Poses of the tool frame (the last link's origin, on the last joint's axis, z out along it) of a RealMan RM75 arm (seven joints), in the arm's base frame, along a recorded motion.
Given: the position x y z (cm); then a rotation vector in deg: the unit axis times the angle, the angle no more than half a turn.
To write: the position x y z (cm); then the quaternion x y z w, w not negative. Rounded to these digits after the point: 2 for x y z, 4 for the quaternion.
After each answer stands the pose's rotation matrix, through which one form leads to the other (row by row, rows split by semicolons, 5 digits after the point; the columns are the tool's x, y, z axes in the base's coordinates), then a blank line. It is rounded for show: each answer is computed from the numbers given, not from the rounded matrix.
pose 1, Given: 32.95 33.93 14.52 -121.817 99.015 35.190
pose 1, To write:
32.95 33.93 14.52 -0.7467 0.6069 0.2157 0.1661
0.17025 -0.97801 -0.12050; -0.83470 -0.20812 0.50987; -0.52373 0.01378 -0.85177

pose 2, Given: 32.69 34.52 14.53 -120.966 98.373 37.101
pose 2, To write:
32.69 34.52 14.53 -0.7436 0.6047 0.2281 0.1713
0.16460 -0.97749 -0.13198; -0.82120 -0.20992 0.53063; -0.54639 0.02104 -0.83726

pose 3, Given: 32.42 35.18 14.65 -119.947 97.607 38.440
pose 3, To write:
32.42 35.18 14.65 -0.7405 0.6026 0.2373 0.1792
0.16106 -0.97760 -0.13547; -0.80745 -0.20945 0.55150; -0.56753 0.02056 -0.82310

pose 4, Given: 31.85 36.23 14.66 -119.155 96.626 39.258
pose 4, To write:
31.85 36.23 14.66 -0.7391 0.5993 0.2435 0.1878
0.16300 -0.97737 -0.13485; -0.79446 -0.21106 0.56946; -0.58503 0.01431 -0.81089

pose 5, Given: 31.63 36.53 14.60 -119.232 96.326 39.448
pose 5, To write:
31.63 36.53 14.60 -0.7398 0.5977 0.2448 0.1884
0.16570 -0.97663 -0.13690; -0.79212 -0.21450 0.57143; -0.58744 0.01376 -0.80915

